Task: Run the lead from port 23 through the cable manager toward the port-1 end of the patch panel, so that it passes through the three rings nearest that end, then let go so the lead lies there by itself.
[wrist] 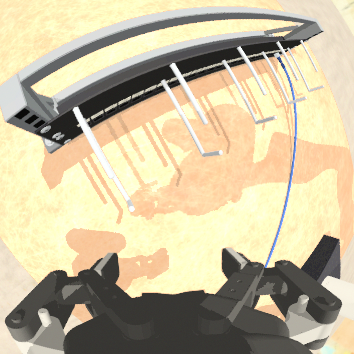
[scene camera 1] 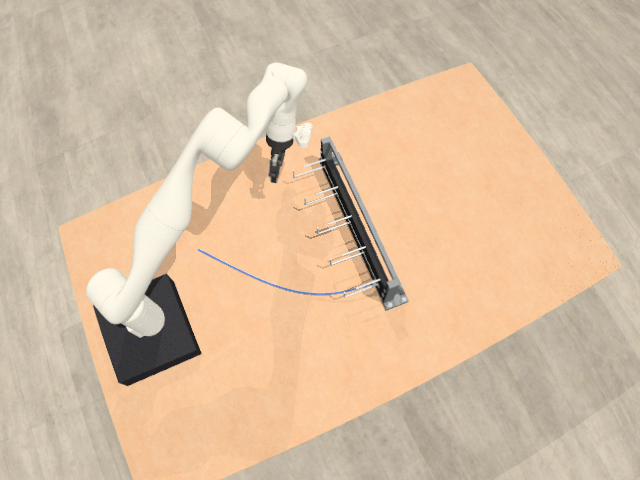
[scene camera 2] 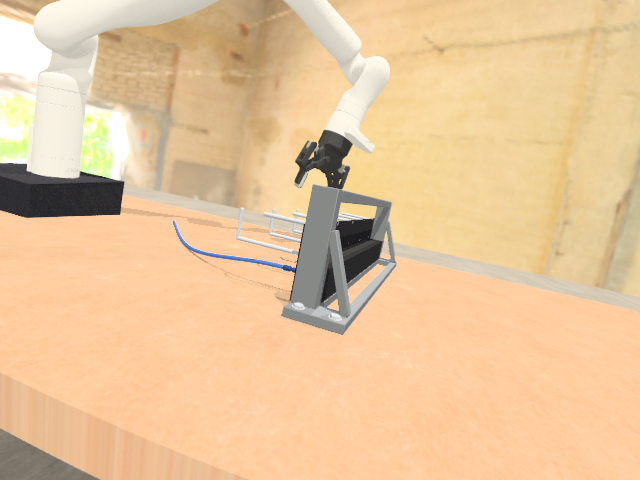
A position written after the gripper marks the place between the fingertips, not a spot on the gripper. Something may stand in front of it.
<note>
The gripper (scene camera 2: 310, 194) is open, holding nothing. Also in view: a patch panel (scene camera 2: 358, 256) and a grey rack frame (scene camera 2: 320, 238).
The gripper is seen too in the wrist view (wrist: 169, 262). The patch panel is seen too in the wrist view (wrist: 105, 83). The grey rack frame shows as well in the wrist view (wrist: 44, 107) and in scene camera 1 (scene camera 1: 395, 291).
</note>
